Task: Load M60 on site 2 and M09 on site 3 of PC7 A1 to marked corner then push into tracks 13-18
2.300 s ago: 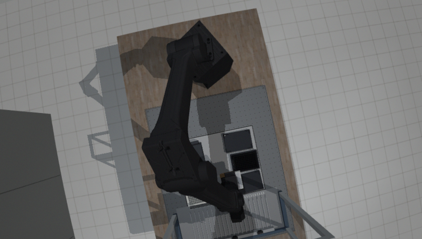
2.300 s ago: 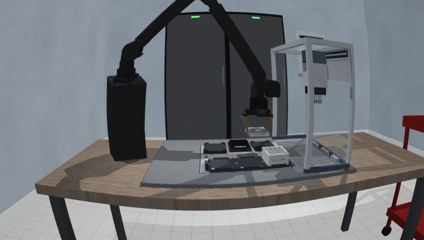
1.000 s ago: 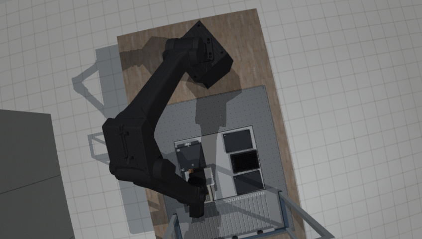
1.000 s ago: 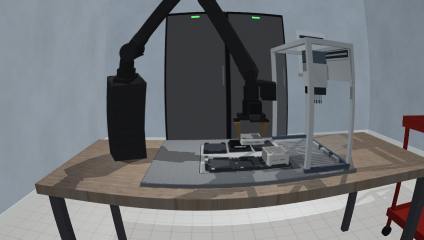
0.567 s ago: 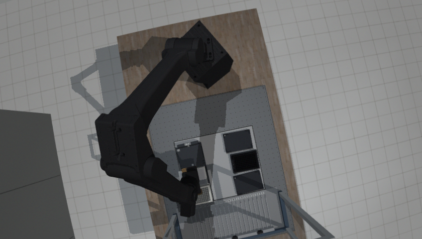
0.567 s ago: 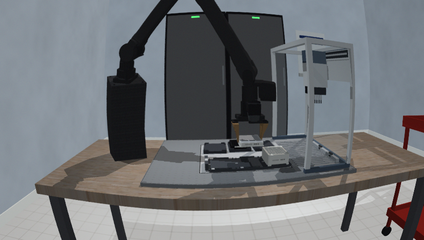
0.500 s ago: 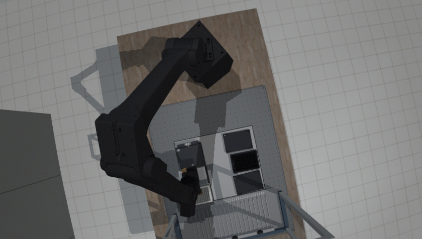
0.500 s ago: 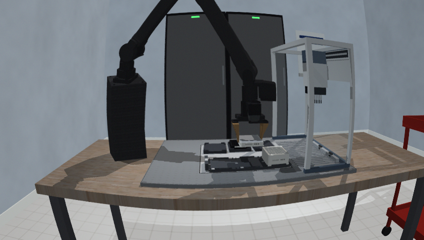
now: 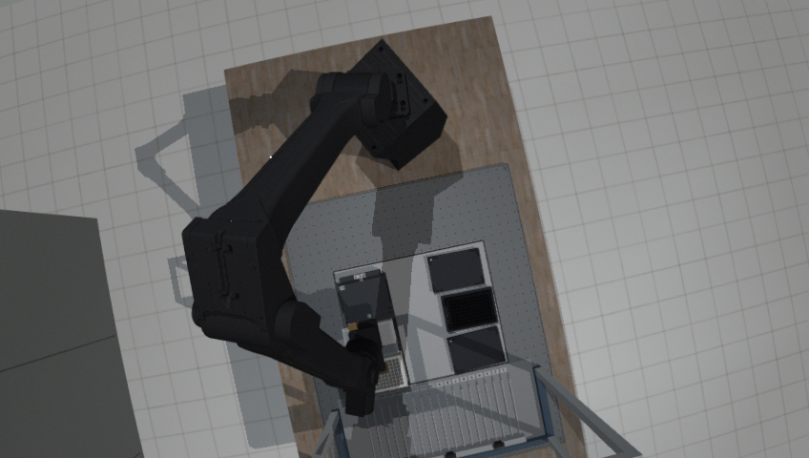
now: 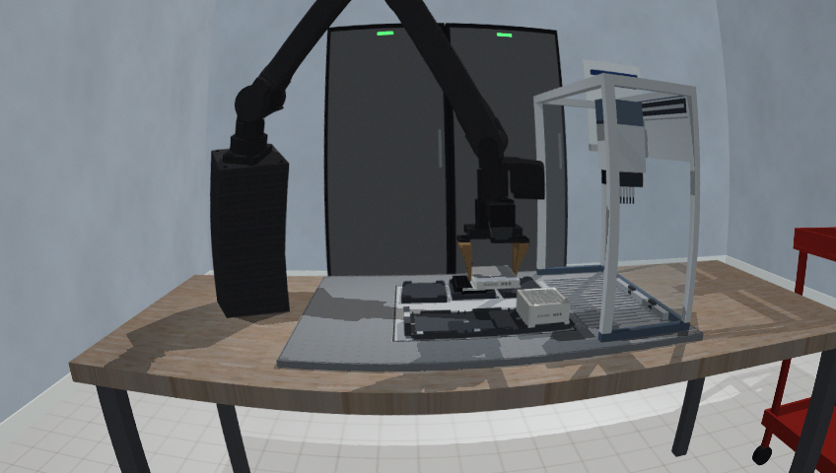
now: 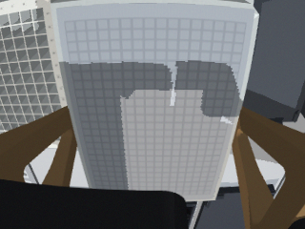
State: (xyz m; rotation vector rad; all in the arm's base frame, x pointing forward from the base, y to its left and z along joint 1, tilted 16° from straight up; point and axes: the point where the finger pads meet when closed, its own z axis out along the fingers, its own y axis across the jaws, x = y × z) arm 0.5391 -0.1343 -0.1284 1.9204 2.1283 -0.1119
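The dark carrier PC7 is 80 mm below my hand. The rest, counted from my hand: black 96-well plate M06: 270 mm to the left, 80 mm below, 30 mm behind; post: 210 mm ahead, 150 mm above, 130 mm to the right; nest S1: 250 mm to the left, 140 mm behind, 90 mm below.
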